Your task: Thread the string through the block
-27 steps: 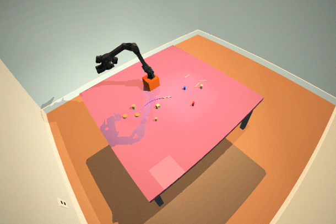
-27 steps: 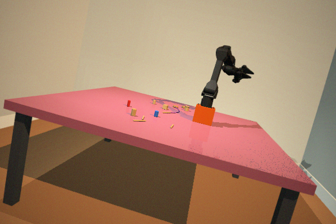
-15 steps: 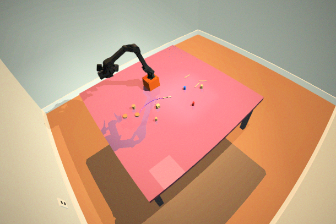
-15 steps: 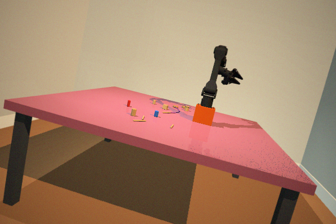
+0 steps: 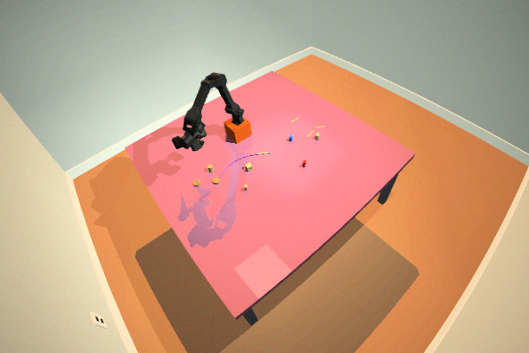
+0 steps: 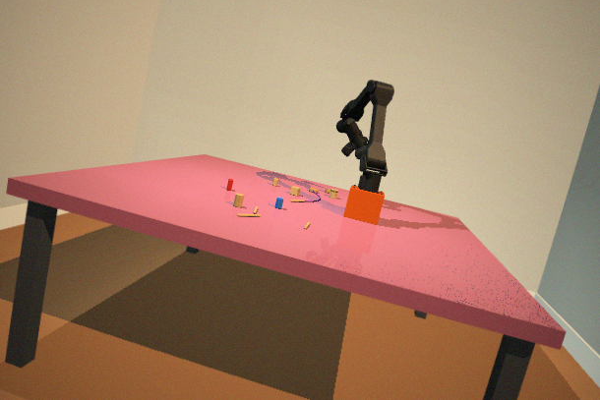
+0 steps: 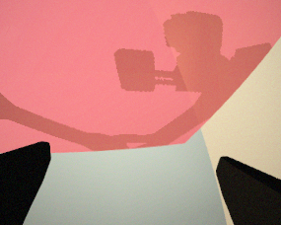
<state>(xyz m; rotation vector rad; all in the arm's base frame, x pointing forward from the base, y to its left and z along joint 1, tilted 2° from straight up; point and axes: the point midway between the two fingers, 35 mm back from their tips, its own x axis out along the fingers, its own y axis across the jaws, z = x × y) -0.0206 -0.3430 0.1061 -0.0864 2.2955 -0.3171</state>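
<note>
Now: gripper tip 29 cm short of the wooden block, 18 cm to the right of it and 16 cm above it. The rest, counted from my gripper tip: round wooden button (21 cm ahead, 16 cm below); blue peg (49 cm to the left, 33 cm ahead, 15 cm below); thin wooden stick (30 cm to the left, 27 cm ahead, 17 cm below).
</note>
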